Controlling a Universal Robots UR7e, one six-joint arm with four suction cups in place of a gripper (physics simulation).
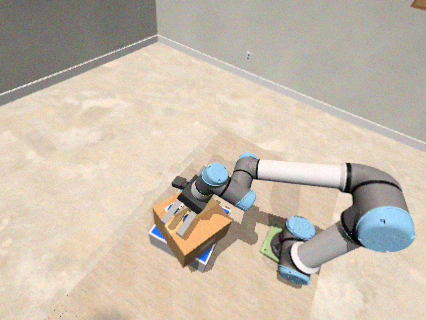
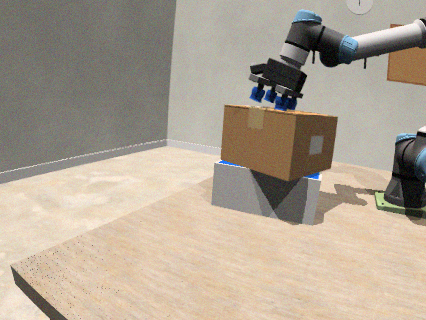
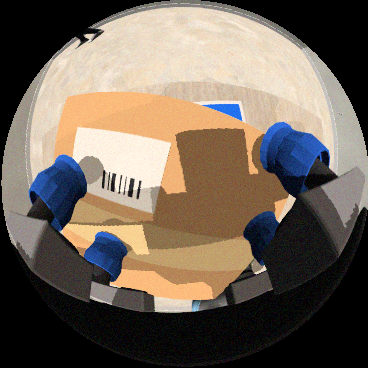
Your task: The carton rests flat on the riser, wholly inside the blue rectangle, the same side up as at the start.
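The brown carton [image 1: 202, 232] [image 2: 259, 149] [image 3: 137, 113] lies flat on the grey riser [image 1: 156, 241] [image 2: 234, 190], label side up. It is turned against the blue rectangle [image 1: 157, 231] [image 2: 226, 163] [image 3: 226, 109], and its corners hang out over the riser's edges. My suction gripper [image 1: 180, 219] [image 2: 273, 98] [image 3: 178, 205] is tilted over the carton's top. Its two lower cups rest on the top near the far edge, and the other two stand a little above it.
The arm's base stands on a green plate [image 1: 270, 241] on the floor to the right of the riser. Walls run along the back and left, with a socket [image 1: 248, 56] low on the back wall.
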